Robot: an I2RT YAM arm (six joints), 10 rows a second.
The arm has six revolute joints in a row. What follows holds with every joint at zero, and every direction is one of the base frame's.
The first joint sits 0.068 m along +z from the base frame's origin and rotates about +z.
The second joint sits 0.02 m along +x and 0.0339 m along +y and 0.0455 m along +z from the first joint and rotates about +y.
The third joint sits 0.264 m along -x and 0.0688 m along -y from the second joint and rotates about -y.
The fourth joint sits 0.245 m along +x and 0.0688 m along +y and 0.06 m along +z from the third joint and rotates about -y.
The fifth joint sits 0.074 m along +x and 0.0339 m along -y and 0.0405 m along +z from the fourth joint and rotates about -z.
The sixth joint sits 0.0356 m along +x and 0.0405 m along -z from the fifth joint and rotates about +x.
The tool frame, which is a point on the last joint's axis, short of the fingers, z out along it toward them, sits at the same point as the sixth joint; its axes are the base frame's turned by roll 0, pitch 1.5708 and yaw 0 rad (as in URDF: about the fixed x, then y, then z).
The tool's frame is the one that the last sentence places.
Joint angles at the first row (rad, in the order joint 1, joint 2, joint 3, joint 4, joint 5, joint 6):
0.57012, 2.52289, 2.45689, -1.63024, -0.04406, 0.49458
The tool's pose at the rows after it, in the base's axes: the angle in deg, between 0 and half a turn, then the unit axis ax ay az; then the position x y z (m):
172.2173, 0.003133, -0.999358, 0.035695, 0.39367, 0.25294, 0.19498
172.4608, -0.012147, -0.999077, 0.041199, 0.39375, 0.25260, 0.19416
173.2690, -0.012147, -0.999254, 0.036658, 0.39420, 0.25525, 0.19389
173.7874, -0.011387, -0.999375, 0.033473, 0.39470, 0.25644, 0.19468
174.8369, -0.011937, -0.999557, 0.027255, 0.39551, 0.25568, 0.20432
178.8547, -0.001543, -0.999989, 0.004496, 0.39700, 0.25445, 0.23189
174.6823, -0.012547, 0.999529, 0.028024, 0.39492, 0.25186, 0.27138
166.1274, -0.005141, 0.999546, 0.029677, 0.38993, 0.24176, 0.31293
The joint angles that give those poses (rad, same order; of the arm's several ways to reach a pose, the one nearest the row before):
0.57013, 2.52287, 2.42863, -1.62946, -0.01278, 0.56288
0.57012, 2.52293, 2.42532, -1.62837, -0.00363, 0.59415
0.57432, 2.52288, 2.42522, -1.61154, -0.00401, 0.59835
0.57584, 2.52291, 2.42908, -1.60431, -0.00439, 0.59835
0.57355, 2.51871, 2.46113, -1.61843, -0.00439, 0.59720
0.56973, 2.50078, 2.54236, -1.63405, -0.00324, 0.57278
0.56782, 2.46225, 2.63393, -1.63406, 0.00133, 0.54264
0.56096, 2.41224, 2.71319, -1.63440, 0.07687, 0.54150

